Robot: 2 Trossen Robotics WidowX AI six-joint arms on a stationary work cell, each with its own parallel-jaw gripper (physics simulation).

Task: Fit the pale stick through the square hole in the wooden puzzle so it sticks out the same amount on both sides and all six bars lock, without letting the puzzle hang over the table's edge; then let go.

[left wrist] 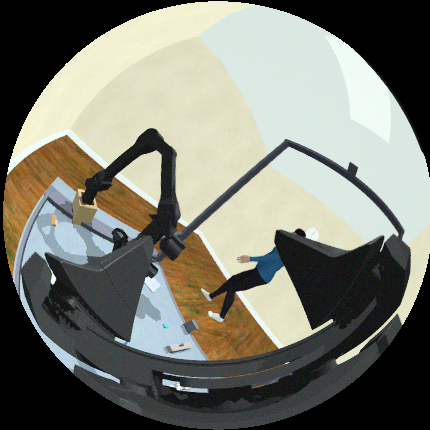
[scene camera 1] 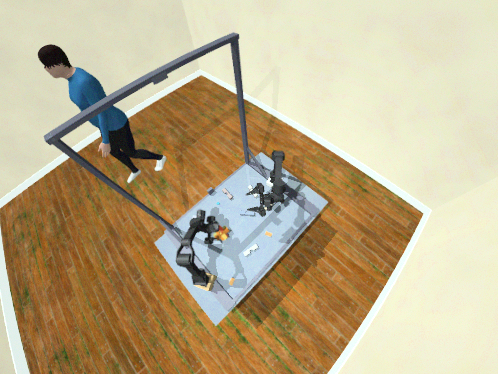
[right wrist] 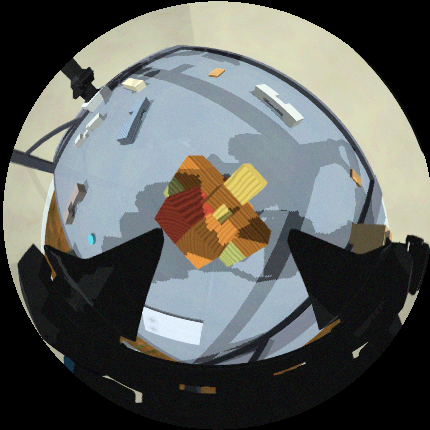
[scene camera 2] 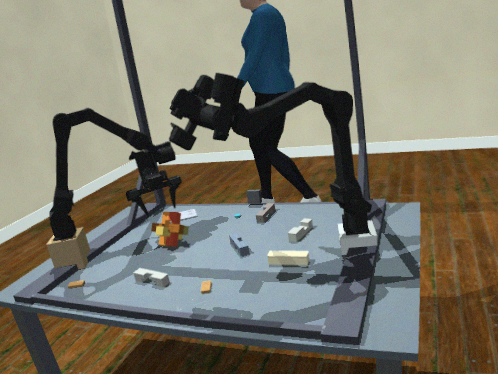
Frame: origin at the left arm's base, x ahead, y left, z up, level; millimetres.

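Seen in the pictures: left gripper, between the fingertips: (left wrist: 213, 239) (scene camera 1: 246, 202); right gripper, between the fingertips: (scene camera 1: 217, 232) (right wrist: 228, 235) (scene camera 2: 161, 212); left arm's base, origin of its link: (scene camera 1: 274, 180) (right wrist: 91, 95) (scene camera 2: 356, 229); right arm's base, origin of its link: (left wrist: 86, 198) (scene camera 1: 203, 280) (scene camera 2: 65, 235).
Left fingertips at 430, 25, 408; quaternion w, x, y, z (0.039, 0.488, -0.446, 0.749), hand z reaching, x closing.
Pixels of each thing's top centre, then the offset from my left fingertips to it, as dx, dy, dz. Level surfaces: height alone.
- pale stick, centre of its top: (scene camera 2: 287, 253) (right wrist: 131, 81) -233, +40, -430
- table, height of its surface: dz -458
- white notched bar, centre of its top: (right wrist: 279, 99) (scene camera 2: 150, 273) +154, +97, -430
- blue-grey bar, centre of its top: (right wrist: 130, 115) (scene camera 2: 238, 240) -75, -75, -430
- light grey bar, centre of its top: (scene camera 2: 300, 225) (right wrist: 85, 128) -264, -139, -430
- brownish bar, centre of its top: (right wrist: 69, 204) (scene camera 2: 265, 209) (left wrist: 181, 345) -136, -312, -430
- white card, centre of its top: (right wrist: 170, 328) (scene camera 2: 180, 215) (left wrist: 148, 278) +207, -387, -452
The wooden puzzle (scene camera 1: 221, 233) (scene camera 2: 170, 230) (right wrist: 187, 212), of red, orange, yellow and green bars, stands on the table in scene camera 2, well in from the edges. Dark gaps show near its middle; I cannot tell which is the square hole. The pale stick (scene camera 2: 288, 258) (right wrist: 134, 84), a plain cream block, lies apart from it, toward the right in scene camera 2. My right gripper (scene camera 2: 160, 210) (right wrist: 228, 235) is open and empty, pointing down just above the puzzle. My left gripper (scene camera 1: 249, 200) (scene camera 2: 175, 121) (left wrist: 213, 239) is open and empty, high above the table.
Loose on the table (scene camera 2: 385, 320) lie a white notched bar (scene camera 2: 151, 277), a blue-grey bar (scene camera 2: 239, 244), a light grey bar (scene camera 2: 300, 230), a brownish bar (scene camera 2: 265, 213), orange tiles (scene camera 2: 206, 286) (scene camera 2: 76, 284) and a white card (scene camera 2: 189, 214). A person (scene camera 2: 266, 50) stands behind.
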